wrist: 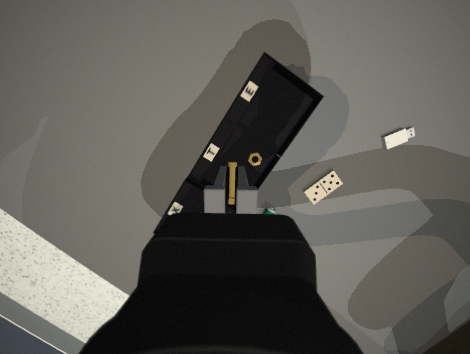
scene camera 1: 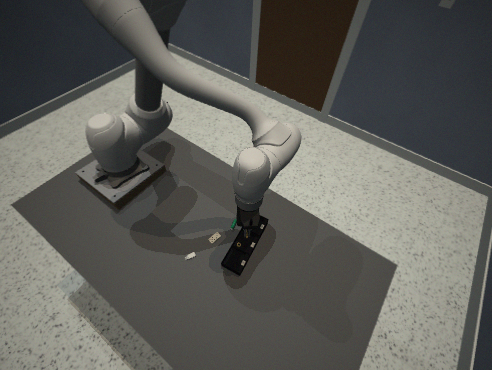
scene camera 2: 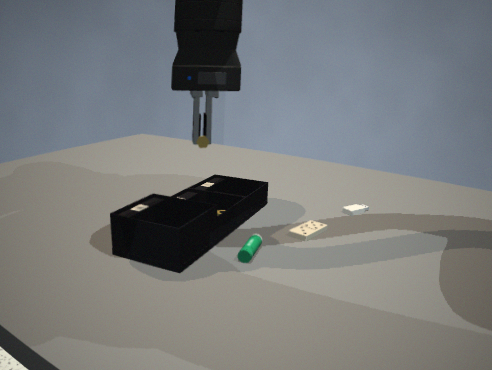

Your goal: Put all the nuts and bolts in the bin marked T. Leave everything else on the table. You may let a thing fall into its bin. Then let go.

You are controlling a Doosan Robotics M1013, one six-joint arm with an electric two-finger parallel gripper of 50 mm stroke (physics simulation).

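Frame: origin at the arm's base, x ahead, y left, z up, level; centimetres.
Seen in the pictures: gripper, fingertip midpoint: point(wrist: 232, 178) point(scene camera 1: 246, 234) point(scene camera 2: 201, 142); arm's base, origin of the base link: point(scene camera 1: 123, 168).
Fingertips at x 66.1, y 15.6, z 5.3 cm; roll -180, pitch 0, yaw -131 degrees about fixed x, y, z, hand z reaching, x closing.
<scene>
Pixels of each thing's middle, then the offset from my fingertips to it. "*": a spot on its surface instead.
- brass bolt, body centre: point(wrist: 232, 182) point(scene camera 2: 201, 140) dz +0.3, dx -0.2, dy +0.2 cm
- black three-part bin tray, body centre: point(scene camera 2: 200, 208) point(wrist: 233, 165) point(scene camera 1: 245, 241) dz -7.9, dx -0.4, dy +0.3 cm
- brass nut, body centre: point(scene camera 2: 222, 215) point(wrist: 254, 158) point(scene camera 1: 238, 244) dz -9.1, dx -1.7, dy -2.4 cm
- bin with the E label, surface spot: point(wrist: 249, 91) * dz -7.4, dx +5.1, dy -6.8 cm
- bin with the X label, surface spot: point(wrist: 175, 209) * dz -6.0, dx +0.4, dy +9.2 cm
- green battery, body centre: point(scene camera 2: 250, 247) point(wrist: 263, 221) point(scene camera 1: 233, 225) dz -9.5, dx -9.9, dy +2.5 cm
- domino, body centre: point(scene camera 2: 308, 230) point(wrist: 322, 187) point(scene camera 1: 214, 237) dz -9.9, dx -11.2, dy -7.2 cm
- white USB stick, body centre: point(scene camera 2: 356, 209) point(wrist: 398, 137) point(scene camera 1: 190, 256) dz -9.9, dx -12.1, dy -19.3 cm
My gripper point(scene camera 1: 246, 233) point(scene camera 2: 202, 135) point(wrist: 232, 178) is shut on a brass bolt point(scene camera 2: 202, 142) point(wrist: 232, 175) and holds it above the black three-part bin tray point(scene camera 2: 150, 247) point(wrist: 295, 132). In the wrist view the bolt shows over the middle bin, near its T label point(wrist: 211, 152). A brass nut point(scene camera 1: 239, 245) point(scene camera 2: 220, 213) point(wrist: 255, 159) lies in that middle bin marked T. The bin with the E label point(wrist: 249, 91) is at the upper end, and the bin with the X label point(wrist: 175, 209) is partly hidden by the gripper.
A green battery point(scene camera 1: 234, 224) point(scene camera 2: 250, 248) point(wrist: 269, 212) lies close beside the tray. A domino point(scene camera 1: 214, 237) point(scene camera 2: 308, 229) point(wrist: 323, 186) and a white USB stick point(scene camera 1: 190, 256) point(scene camera 2: 355, 209) point(wrist: 398, 138) lie on the table farther from it.
</scene>
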